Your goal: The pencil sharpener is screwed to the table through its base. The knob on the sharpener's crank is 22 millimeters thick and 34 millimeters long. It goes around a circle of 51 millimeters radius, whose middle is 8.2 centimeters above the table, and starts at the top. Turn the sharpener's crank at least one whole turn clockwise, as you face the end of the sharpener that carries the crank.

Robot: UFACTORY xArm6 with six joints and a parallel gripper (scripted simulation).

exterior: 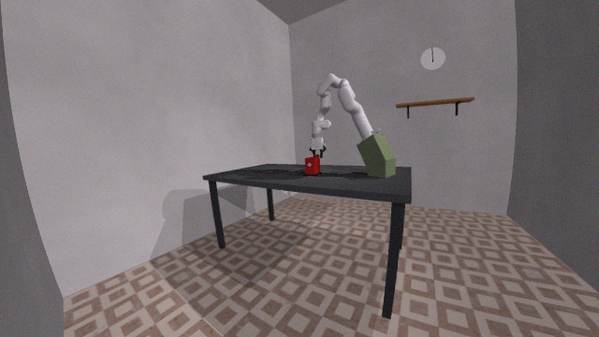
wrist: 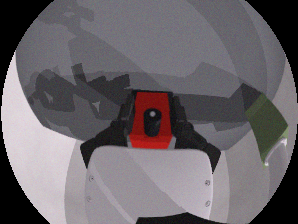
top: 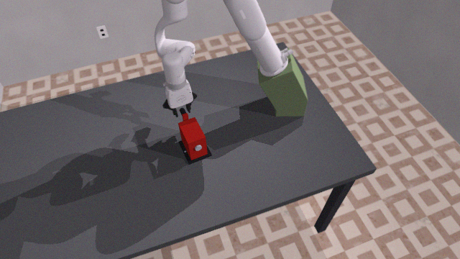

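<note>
My hand is 2 cm to the right of the black knob.
</note>
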